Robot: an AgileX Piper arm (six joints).
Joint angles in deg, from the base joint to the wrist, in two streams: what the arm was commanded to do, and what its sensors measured. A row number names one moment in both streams.
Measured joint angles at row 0:
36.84, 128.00, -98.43, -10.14, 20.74, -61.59
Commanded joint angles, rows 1 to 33:
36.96, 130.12, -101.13, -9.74, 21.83, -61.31
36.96, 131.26, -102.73, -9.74, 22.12, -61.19
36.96, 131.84, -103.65, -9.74, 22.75, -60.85
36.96, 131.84, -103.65, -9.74, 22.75, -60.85
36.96, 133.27, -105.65, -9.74, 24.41, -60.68
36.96, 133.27, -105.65, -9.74, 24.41, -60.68
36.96, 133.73, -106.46, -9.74, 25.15, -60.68
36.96, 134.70, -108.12, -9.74, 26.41, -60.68
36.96, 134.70, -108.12, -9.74, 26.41, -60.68
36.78, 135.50, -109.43, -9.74, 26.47, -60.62
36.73, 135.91, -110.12, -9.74, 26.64, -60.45
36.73, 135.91, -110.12, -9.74, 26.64, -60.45
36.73, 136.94, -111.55, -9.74, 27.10, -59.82
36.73, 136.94, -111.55, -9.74, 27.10, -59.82
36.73, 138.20, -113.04, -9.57, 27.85, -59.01
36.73, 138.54, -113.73, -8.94, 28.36, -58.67
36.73, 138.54, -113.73, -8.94, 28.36, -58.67
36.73, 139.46, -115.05, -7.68, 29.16, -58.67
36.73, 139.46, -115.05, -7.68, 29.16, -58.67
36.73, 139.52, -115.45, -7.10, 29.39, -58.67
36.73, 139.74, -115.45, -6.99, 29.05, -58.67
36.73, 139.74, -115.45, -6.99, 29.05, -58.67
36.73, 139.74, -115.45, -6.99, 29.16, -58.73
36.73, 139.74, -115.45, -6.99, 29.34, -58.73
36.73, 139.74, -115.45, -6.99, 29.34, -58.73
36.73, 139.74, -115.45, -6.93, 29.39, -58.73
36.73, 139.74, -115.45, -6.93, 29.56, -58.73
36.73, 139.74, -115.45, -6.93, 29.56, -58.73
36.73, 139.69, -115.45, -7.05, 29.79, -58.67
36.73, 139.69, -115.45, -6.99, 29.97, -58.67
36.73, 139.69, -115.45, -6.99, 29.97, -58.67
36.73, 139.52, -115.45, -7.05, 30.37, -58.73
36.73, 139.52, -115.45, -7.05, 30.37, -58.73
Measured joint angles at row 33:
36.96, 139.74, -115.28, -7.51, 28.93, -59.76
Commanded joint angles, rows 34 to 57:
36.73, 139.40, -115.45, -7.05, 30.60, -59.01
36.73, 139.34, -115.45, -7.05, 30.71, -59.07
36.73, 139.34, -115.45, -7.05, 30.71, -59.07
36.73, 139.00, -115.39, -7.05, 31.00, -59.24
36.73, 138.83, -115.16, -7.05, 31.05, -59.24
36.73, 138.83, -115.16, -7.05, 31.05, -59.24
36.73, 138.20, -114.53, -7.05, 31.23, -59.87
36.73, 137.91, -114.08, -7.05, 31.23, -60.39
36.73, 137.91, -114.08, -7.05, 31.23, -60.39
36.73, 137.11, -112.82, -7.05, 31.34, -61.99
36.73, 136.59, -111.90, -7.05, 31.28, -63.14
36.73, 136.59, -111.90, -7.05, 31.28, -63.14
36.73, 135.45, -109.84, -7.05, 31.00, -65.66
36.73, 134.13, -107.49, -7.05, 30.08, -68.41
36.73, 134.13, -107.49, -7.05, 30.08, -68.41
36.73, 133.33, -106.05, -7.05, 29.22, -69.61
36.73, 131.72, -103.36, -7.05, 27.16, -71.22
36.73, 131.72, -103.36, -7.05, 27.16, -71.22
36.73, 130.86, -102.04, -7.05, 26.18, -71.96
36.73, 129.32, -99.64, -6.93, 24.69, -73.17
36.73, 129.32, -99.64, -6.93, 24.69, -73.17
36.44, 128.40, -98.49, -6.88, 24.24, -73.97
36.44, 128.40, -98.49, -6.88, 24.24, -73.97
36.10, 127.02, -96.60, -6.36, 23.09, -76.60
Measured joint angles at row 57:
36.73, 129.83, -99.01, -6.82, 25.27, -72.54
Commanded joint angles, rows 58 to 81:
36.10, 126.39, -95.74, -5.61, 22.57, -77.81
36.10, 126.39, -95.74, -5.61, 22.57, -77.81
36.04, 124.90, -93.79, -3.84, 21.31, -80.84
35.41, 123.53, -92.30, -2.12, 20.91, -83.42
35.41, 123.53, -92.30, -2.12, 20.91, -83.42
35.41, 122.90, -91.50, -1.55, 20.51, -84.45
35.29, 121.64, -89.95, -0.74, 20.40, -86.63
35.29, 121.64, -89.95, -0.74, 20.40, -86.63
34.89, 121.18, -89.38, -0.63, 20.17, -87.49
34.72, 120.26, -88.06, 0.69, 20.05, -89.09
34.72, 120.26, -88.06, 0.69, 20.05, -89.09
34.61, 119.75, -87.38, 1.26, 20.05, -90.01
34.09, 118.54, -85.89, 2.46, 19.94, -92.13
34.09, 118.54, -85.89, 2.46, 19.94, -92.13
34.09, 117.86, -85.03, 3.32, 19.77, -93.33
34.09, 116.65, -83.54, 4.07, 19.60, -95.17
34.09, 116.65, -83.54, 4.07, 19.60, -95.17
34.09, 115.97, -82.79, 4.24, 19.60, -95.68
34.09, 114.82, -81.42, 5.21, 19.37, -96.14
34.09, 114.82, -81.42, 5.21, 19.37, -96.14
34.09, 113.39, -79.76, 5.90, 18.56, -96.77
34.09, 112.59, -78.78, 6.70, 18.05, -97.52
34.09, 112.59, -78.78, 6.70, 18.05, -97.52
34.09, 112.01, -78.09, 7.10, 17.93, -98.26
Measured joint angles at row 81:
34.78, 115.45, -79.70, 5.39, 21.49, -97.29
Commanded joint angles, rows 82 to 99:
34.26, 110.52, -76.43, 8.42, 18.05, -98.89
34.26, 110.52, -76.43, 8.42, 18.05, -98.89
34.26, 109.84, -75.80, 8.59, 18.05, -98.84
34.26, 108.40, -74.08, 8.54, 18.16, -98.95
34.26, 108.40, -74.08, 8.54, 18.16, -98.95
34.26, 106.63, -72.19, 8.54, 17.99, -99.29
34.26, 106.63, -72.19, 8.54, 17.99, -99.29
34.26, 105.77, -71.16, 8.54, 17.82, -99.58
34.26, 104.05, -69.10, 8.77, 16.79, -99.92
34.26, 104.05, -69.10, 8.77, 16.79, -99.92
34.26, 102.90, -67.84, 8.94, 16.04, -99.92
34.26, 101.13, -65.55, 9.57, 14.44, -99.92
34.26, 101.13, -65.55, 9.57, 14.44, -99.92
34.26, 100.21, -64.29, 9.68, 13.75, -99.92
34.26, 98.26, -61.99, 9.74, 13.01, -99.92
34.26, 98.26, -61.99, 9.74, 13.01, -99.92
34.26, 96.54, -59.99, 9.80, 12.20, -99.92
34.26, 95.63, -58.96, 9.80, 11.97, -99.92
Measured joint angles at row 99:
34.89, 99.24, -60.73, 9.17, 17.36, -100.61
